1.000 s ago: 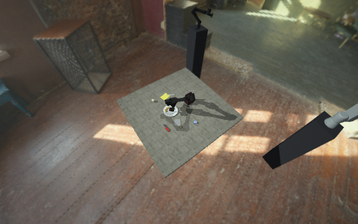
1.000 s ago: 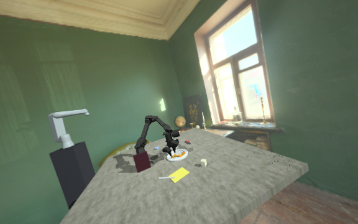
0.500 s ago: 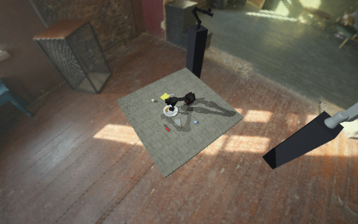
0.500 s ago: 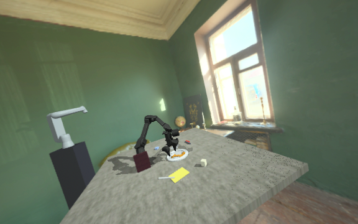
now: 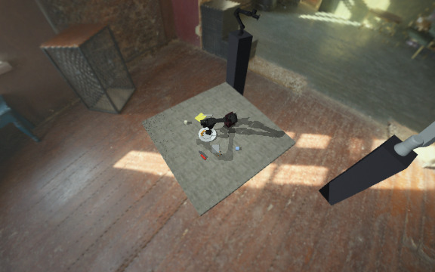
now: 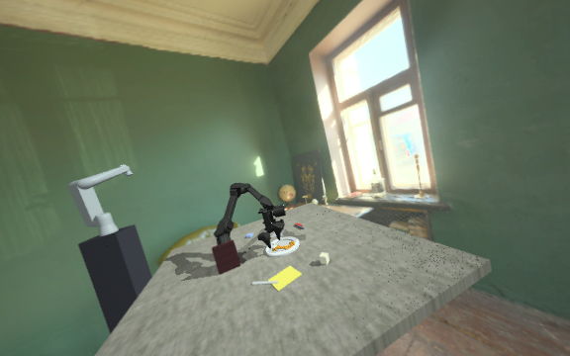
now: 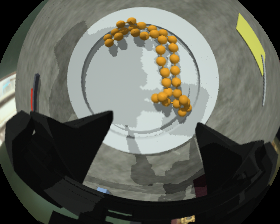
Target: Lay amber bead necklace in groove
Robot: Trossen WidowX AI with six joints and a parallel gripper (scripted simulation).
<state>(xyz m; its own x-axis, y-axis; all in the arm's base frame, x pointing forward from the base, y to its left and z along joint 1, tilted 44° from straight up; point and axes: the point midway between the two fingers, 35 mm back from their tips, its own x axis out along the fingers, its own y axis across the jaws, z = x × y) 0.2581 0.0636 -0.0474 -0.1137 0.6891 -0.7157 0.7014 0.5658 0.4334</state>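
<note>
Right now the board is 4 cm ahead of my gripper tip and 3 cm below it. From my gripper tip the other things lie so: grey square (20 cm to the left, 5 cm ahead, 3 cm below); then white stick (26 cm to the right, 10 cm behind, 3 cm below); then yellow card (27 cm to the right, 3 cm below, 1 cm behind).
</note>
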